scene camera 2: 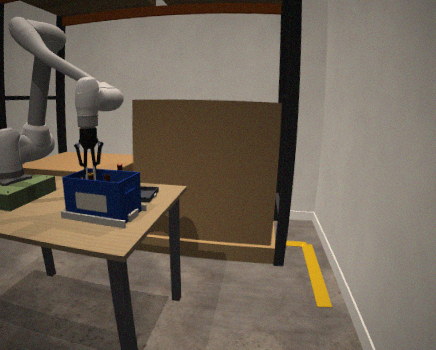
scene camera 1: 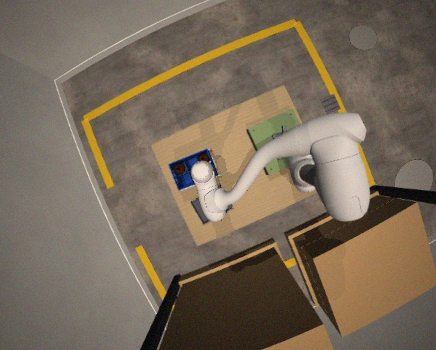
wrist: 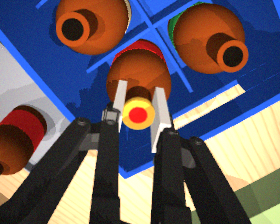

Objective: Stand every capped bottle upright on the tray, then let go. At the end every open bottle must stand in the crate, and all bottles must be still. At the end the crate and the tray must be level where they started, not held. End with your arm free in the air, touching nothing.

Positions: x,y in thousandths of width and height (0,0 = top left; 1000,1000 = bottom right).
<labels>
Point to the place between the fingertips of the gripper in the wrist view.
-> At 495,431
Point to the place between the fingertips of the gripper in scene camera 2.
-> At 210,516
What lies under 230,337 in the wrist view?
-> A blue crate.
</labels>
